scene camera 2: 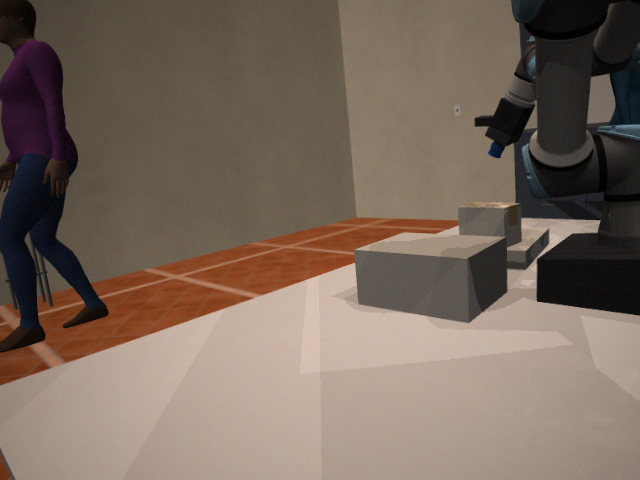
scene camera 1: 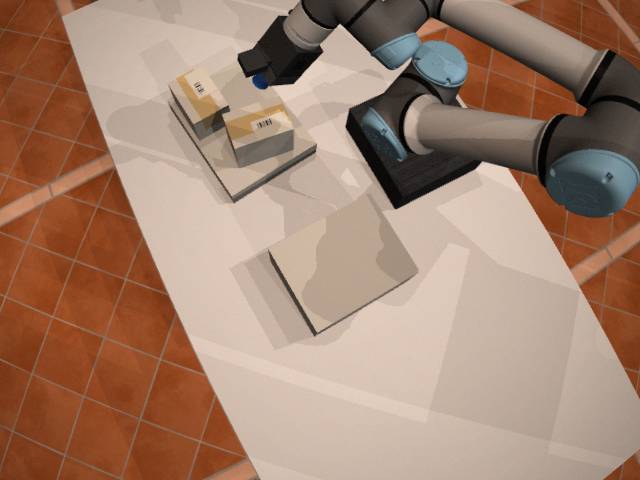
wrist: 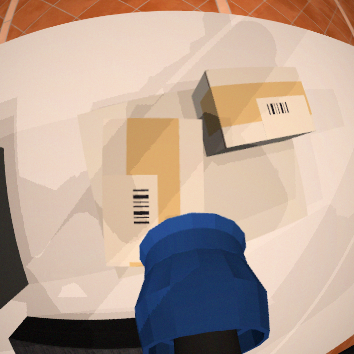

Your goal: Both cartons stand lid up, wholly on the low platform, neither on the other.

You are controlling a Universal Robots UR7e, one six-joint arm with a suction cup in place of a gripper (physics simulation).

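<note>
My suction cup: holds nothing. Cup 28 cm from the middle of a low platform, above it.
</note>
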